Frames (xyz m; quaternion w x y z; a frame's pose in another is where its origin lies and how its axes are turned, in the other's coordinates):
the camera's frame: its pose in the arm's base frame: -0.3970 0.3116 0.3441 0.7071 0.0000 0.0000 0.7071
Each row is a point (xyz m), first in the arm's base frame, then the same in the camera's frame.
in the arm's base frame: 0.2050 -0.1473 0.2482
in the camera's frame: -0.4589 -0.6020 -0.0959
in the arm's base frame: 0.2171 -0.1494 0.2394
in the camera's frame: -0.4610 -0.6141 -0.1047
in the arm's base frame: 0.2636 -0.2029 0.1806
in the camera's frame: -0.5145 -0.6606 -0.1635
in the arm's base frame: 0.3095 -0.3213 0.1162
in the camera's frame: -0.6329 -0.7065 -0.2279
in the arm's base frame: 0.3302 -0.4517 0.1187
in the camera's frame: -0.7633 -0.7272 -0.2254
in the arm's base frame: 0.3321 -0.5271 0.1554
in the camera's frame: -0.8387 -0.7291 -0.1887
